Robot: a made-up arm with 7 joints. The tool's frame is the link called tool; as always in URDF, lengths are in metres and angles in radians. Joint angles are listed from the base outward.
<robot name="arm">
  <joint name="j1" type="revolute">
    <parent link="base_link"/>
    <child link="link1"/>
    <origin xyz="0 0 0.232" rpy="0 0 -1.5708"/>
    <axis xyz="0 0 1"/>
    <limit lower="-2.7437" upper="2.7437"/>
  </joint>
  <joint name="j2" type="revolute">
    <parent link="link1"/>
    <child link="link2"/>
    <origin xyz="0 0 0" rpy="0 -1.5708 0"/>
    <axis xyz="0 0 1"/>
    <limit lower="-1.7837" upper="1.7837"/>
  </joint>
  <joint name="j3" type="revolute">
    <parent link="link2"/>
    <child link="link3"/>
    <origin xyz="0.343 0 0" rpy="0 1.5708 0"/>
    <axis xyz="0 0 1"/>
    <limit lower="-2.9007" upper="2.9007"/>
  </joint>
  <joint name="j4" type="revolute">
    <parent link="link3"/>
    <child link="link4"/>
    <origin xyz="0 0.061 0" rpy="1.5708 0 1.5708"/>
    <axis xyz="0 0 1"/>
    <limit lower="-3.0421" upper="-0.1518"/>
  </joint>
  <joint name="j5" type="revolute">
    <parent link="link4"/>
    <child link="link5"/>
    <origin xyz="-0.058 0.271 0" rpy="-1.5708 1.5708 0"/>
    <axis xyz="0 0 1"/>
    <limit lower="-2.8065" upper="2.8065"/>
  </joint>
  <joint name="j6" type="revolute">
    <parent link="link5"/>
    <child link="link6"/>
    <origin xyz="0 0 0" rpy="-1.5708 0 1.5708"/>
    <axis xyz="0 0 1"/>
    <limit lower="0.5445" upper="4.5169"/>
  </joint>
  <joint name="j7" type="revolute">
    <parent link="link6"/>
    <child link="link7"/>
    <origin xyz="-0.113 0 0" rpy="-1.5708 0 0"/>
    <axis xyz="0 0 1"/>
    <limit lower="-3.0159" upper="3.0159"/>
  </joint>
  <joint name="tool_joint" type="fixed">
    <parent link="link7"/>
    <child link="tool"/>
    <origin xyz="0 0 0" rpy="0 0 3.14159"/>
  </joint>
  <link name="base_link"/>
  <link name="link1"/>
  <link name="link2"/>
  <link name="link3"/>
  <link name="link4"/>
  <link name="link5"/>
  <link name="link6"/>
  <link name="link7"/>
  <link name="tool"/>
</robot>
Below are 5 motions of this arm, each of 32 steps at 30 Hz.
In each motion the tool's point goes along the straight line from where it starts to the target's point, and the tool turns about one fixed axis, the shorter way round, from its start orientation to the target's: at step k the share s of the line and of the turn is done. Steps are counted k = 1, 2, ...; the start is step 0. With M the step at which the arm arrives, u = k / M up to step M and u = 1 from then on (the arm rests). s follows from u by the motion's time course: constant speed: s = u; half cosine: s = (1 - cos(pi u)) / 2; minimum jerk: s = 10 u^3 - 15 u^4 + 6 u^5.
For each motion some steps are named. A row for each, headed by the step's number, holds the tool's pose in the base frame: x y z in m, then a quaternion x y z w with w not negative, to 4 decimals.
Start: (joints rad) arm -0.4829 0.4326 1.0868 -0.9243 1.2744 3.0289 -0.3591
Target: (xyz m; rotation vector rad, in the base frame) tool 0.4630 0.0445 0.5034 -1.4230 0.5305 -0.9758
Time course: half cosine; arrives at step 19
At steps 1, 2, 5, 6, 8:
1: 0.4538 -0.0609 0.6779 -0.5083 0.2051 -0.5208 0.6545
2: 0.4540 -0.0588 0.6743 -0.5107 0.2056 -0.5190 0.6539
5: 0.4552 -0.0445 0.6508 -0.5263 0.2094 -0.5065 0.6500
6: 0.4558 -0.0376 0.6393 -0.5339 0.2112 -0.5004 0.6481
8: 0.4572 -0.0216 0.6128 -0.5510 0.2152 -0.4861 0.6432

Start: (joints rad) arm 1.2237 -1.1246 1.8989 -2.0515 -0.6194 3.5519 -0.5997
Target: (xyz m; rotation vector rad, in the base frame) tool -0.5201 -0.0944 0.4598 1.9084 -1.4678 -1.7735
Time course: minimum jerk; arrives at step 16
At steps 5, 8, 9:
5: -0.4288 -0.2438 0.2820 0.7313 -0.4618 -0.4822 0.1394
8: -0.4644 -0.1855 0.3514 0.6964 -0.4741 -0.5265 0.1148
9: -0.4773 -0.1644 0.3765 0.6830 -0.4780 -0.5420 0.1058

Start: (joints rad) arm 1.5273 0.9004 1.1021 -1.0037 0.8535 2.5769 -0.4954
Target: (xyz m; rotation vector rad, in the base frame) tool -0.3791 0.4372 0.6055 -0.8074 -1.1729 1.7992
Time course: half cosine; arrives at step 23
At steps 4, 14, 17, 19, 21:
4: -0.2010 0.6012 0.4809 -0.4116 -0.5437 0.3519 0.6413
14: -0.3152 0.4960 0.5608 -0.3620 -0.5058 0.5978 0.5058
17: -0.3486 0.4653 0.5842 -0.3415 -0.4866 0.6611 0.4578
19: -0.3651 0.4501 0.5957 -0.3306 -0.4758 0.6907 0.4328
21: -0.3755 0.4405 0.6030 -0.3233 -0.4686 0.7088 0.4166

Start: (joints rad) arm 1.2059 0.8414 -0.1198 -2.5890 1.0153 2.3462 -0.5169
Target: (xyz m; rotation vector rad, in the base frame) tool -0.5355 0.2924 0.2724 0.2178 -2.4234 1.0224
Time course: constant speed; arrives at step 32
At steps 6, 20, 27, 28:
6: 0.0628 0.2402 0.0977 -0.7669 -0.4186 0.4860 0.0229
20: -0.2594 0.2683 0.1917 -0.3623 -0.7738 0.4925 0.1657
27: -0.4204 0.2824 0.2388 -0.1081 -0.8656 0.4366 0.2201
28: -0.4435 0.2844 0.2455 -0.0706 -0.8732 0.4257 0.2266

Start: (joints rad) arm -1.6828 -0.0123 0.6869 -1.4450 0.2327 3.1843 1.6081
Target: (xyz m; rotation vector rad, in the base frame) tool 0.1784 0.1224 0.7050 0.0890 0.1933 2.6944
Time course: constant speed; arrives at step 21
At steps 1, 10, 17, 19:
1: 0.1458 -0.2443 0.7745 -0.0953 0.6097 -0.7328 0.2868
10: 0.1605 -0.0793 0.7432 -0.0742 0.3356 -0.9369 0.0646
17: 0.1719 0.0491 0.7189 0.0490 -0.0811 0.9885 0.1177
19: 0.1751 0.0857 0.7120 0.0407 -0.0057 0.9849 0.1684

